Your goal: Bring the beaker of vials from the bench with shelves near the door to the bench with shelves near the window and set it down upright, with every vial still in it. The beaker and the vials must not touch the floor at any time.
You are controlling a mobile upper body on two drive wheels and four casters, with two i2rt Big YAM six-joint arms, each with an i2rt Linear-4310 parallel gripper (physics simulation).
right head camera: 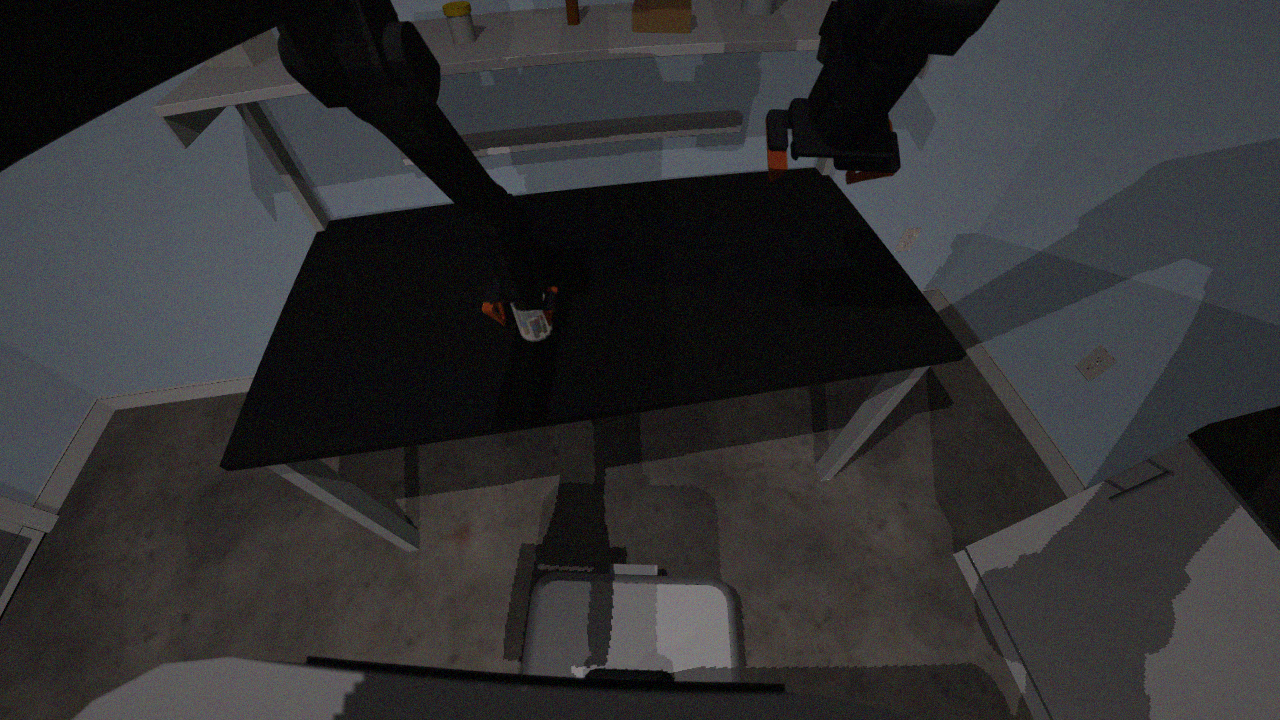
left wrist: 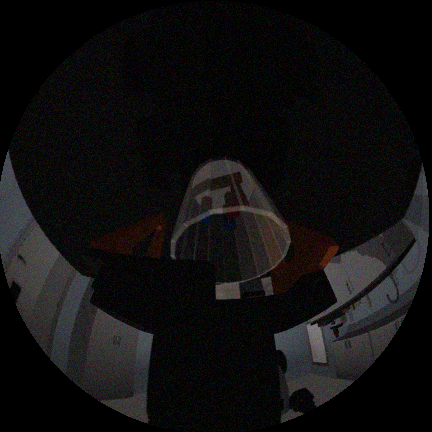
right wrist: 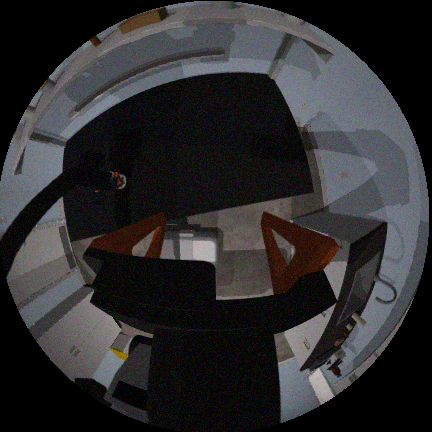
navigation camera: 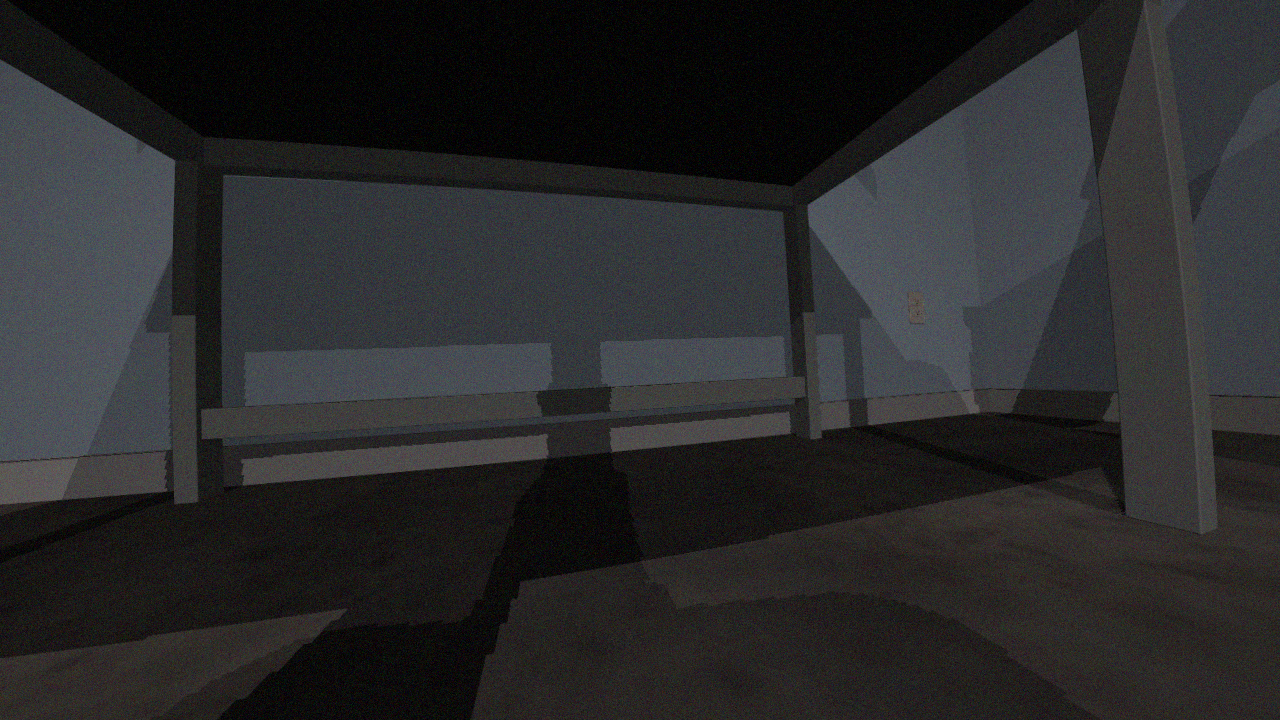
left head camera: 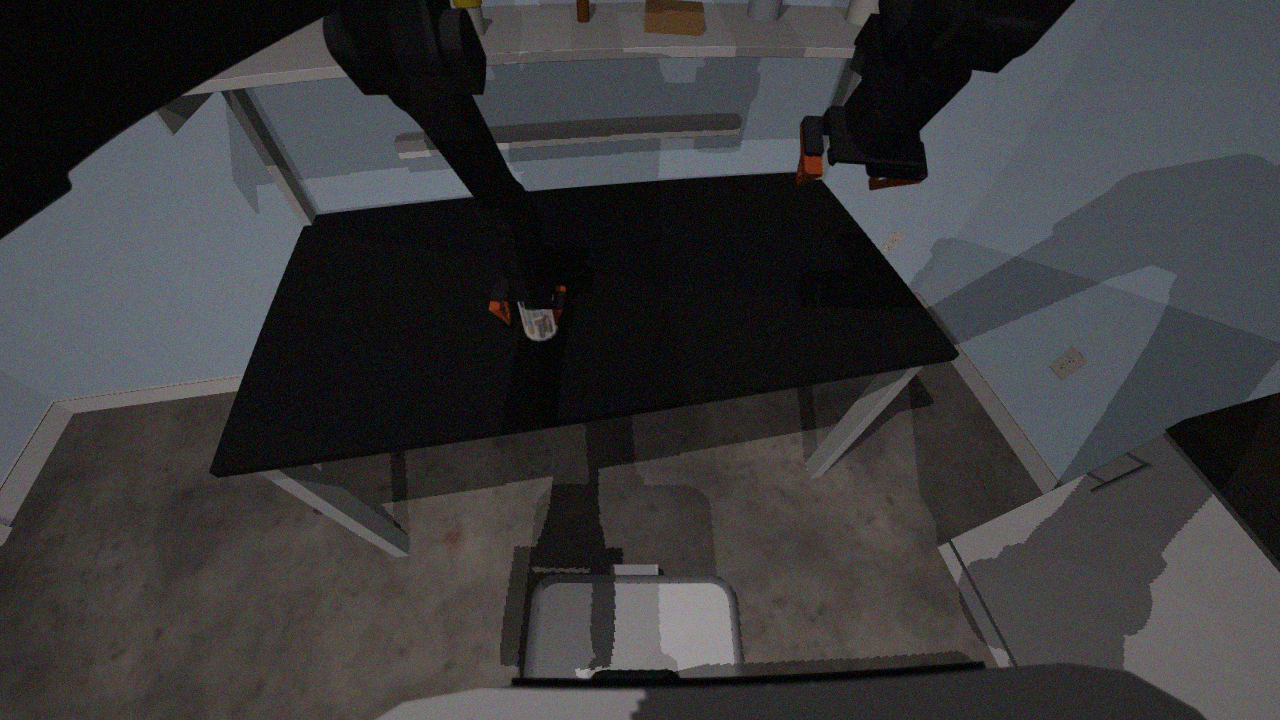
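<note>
The clear beaker (left head camera: pixel 538 324) (right head camera: pixel 534 325) (right wrist: pixel 121 181) stands upright on the black bench top (left head camera: pixel 680 313) (right head camera: pixel 698 304) (right wrist: pixel 215 125). In the left wrist view the beaker (left wrist: pixel 225 172) shows its open rim facing the camera, with several vials (left wrist: pixel 231 200) inside, some with red or blue caps. My left gripper (left head camera: pixel 532 310) (right head camera: pixel 522 308) (left wrist: pixel 212 216) is open, with its orange fingers on either side of the beaker. My right gripper (left head camera: pixel 850 177) (right head camera: pixel 820 171) (right wrist: pixel 213 216) is open and empty, high over the bench's far right corner. Neither door nor window can be made out here.
A wall shelf (left head camera: pixel 554 44) (right head camera: pixel 546 49) above the bench holds a brown box (left head camera: pixel 674 17) (right head camera: pixel 661 15) and a yellow-capped bottle (right head camera: pixel 459 25). A pale cabinet (left head camera: pixel 1065 573) (right head camera: pixel 1083 582) stands at the right. A bench leg (navigation camera: pixel 1159 313) rises at the right of the navigation view.
</note>
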